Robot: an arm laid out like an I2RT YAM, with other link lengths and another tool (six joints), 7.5 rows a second.
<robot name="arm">
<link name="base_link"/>
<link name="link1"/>
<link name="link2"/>
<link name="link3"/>
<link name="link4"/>
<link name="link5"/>
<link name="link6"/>
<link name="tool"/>
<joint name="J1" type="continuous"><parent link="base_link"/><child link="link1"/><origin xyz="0.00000 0.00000 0.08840" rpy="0.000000 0.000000 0.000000"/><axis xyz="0 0 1"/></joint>
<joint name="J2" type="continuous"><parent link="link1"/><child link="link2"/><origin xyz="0.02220 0.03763 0.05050" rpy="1.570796 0.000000 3.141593"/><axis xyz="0 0 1"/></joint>
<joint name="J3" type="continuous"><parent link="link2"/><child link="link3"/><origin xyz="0.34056 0.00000 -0.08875" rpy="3.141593 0.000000 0.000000"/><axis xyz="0 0 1"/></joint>
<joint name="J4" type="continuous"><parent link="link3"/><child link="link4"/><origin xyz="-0.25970 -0.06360 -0.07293" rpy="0.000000 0.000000 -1.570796"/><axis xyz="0 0 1"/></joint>
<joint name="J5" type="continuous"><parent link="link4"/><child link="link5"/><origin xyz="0.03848 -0.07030 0.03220" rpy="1.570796 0.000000 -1.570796"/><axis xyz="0 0 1"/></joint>
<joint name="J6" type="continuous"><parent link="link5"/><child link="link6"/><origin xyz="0.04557 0.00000 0.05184" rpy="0.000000 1.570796 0.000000"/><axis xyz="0 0 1"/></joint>
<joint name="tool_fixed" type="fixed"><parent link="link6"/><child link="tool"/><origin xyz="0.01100 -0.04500 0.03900" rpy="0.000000 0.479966 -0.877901"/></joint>
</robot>
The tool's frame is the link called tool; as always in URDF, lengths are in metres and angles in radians. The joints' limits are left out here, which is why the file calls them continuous.
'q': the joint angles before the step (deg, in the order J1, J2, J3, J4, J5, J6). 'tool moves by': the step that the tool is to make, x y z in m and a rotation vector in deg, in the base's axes. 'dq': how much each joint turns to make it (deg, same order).
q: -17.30 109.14 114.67 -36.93 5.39 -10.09
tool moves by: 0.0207 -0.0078 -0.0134 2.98 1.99 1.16
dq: -0.57 5.19 5.80 -3.48 -2.66 0.95
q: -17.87 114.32 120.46 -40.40 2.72 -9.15
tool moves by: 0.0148 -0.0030 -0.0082 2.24 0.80 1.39
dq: -0.19 3.70 4.43 -2.20 -2.37 0.64
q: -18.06 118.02 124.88 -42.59 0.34 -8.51
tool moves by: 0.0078 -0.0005 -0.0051 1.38 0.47 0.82
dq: 0.00 1.98 2.32 -1.21 -1.35 0.46
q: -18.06 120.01 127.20 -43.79 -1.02 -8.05
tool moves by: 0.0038 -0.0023 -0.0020 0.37 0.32 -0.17
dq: -0.12 1.12 1.58 -0.88 -0.11 0.23
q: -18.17 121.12 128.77 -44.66 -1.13 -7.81
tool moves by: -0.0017 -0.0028 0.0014 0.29 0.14 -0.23
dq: -0.36 0.05 0.47 -0.64 -0.24 0.11
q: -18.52 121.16 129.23 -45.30 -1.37 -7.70
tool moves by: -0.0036 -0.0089 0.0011 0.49 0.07 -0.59
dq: -1.07 0.02 0.30 -0.51 -0.65 0.06
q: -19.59 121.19 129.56 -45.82 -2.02 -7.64
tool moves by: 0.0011 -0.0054 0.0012 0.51 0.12 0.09
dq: -0.60 1.11 2.24 -1.42 -0.81 -0.07
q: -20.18 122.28 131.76 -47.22 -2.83 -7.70
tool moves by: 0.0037 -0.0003 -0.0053 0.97 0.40 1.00
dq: -0.09 1.05 0.76 -0.43 -1.34 -0.07
